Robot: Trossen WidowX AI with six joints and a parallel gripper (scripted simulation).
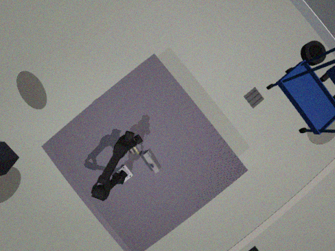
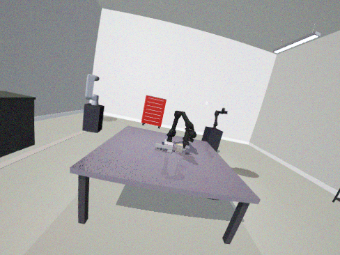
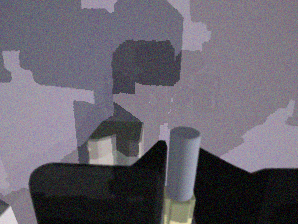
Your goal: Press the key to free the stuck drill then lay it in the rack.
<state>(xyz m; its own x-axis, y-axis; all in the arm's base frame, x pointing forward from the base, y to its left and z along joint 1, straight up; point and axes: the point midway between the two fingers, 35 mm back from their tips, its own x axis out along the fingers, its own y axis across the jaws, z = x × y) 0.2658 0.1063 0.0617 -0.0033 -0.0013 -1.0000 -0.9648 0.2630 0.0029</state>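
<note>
The grey rack is 50 mm behind my gripper tip, 40 mm below it and 30 mm to the right of it. From my gripper tip the other things lie so: drill 40 mm to the right, 30 mm above, 10 mm behind; then dark blue key 230 mm to the right, 30 mm behind, 10 mm below.
</note>
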